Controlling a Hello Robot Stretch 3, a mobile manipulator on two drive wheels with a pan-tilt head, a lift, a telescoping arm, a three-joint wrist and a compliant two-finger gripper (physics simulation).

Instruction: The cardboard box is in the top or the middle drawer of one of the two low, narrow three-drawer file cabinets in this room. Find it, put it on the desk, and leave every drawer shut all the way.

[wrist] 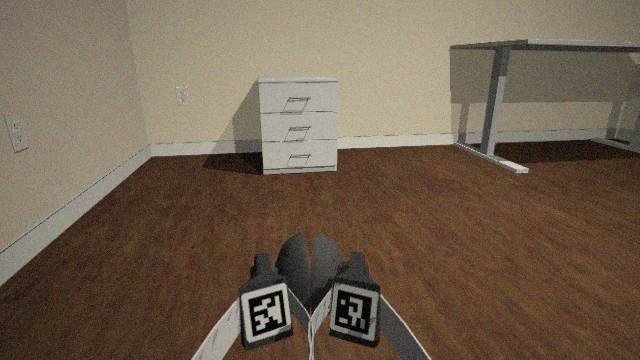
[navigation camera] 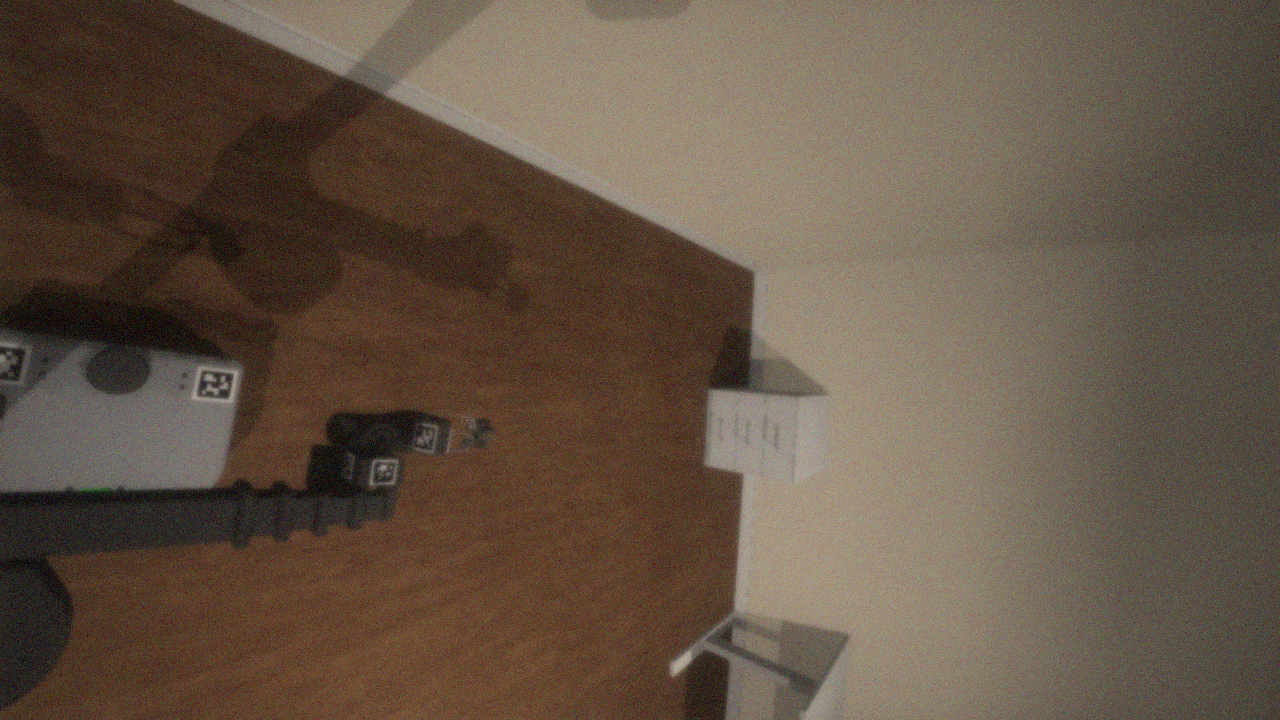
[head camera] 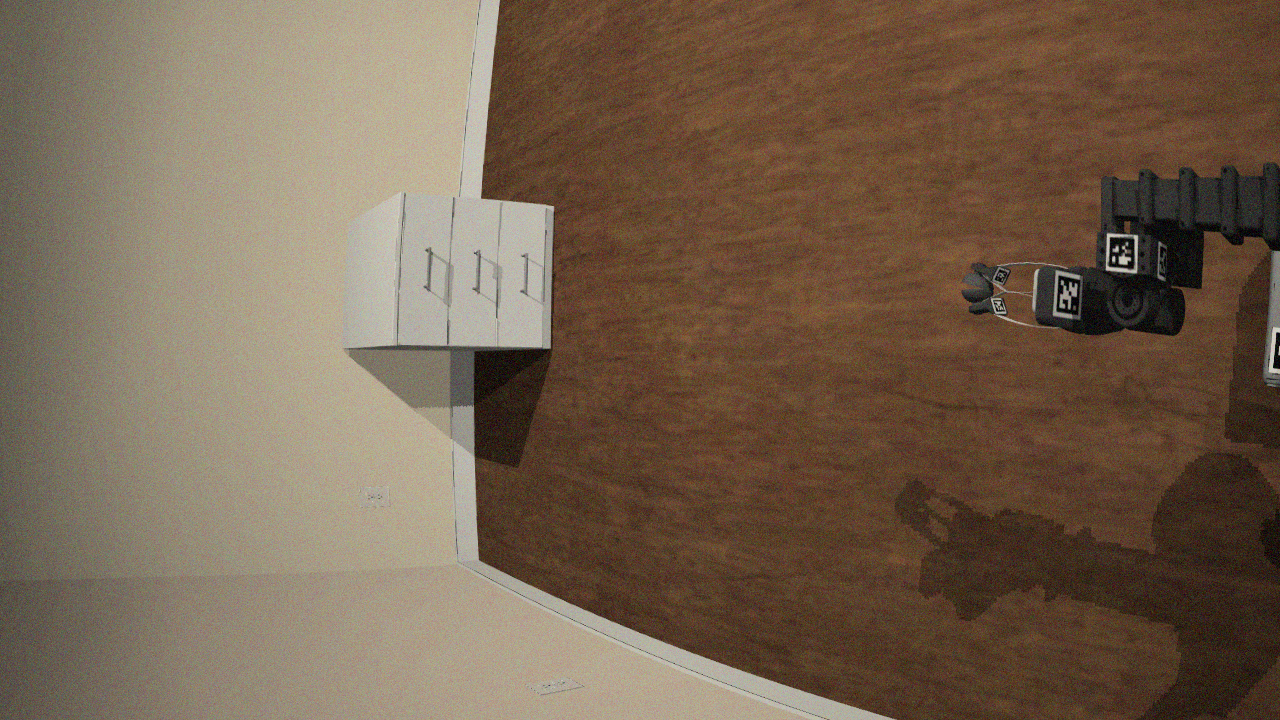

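Note:
A white three-drawer file cabinet [head camera: 474, 273] [navigation camera: 768, 433] [wrist: 299, 126] stands against the wall, with its three drawers shut. The desk [navigation camera: 767, 662] [wrist: 501, 90] stands against the same wall, to the right of the cabinet in the wrist view; part of it shows. The cardboard box does not show in these views. My gripper [head camera: 977, 287] [navigation camera: 480, 433] [wrist: 309, 260] is shut with nothing between the fingertips. It is held over the floor, well away from the cabinet and the desk. The second cabinet does not show.
A room corner is to the left of the cabinet in the wrist view, with white baseboard [head camera: 461, 510] [wrist: 75, 200] along both walls. Wall outlets [head camera: 375, 497] [wrist: 182, 95] are near the corner. The telescoping arm [head camera: 1190, 201] [navigation camera: 179, 519] reaches over the wooden floor [head camera: 716, 447].

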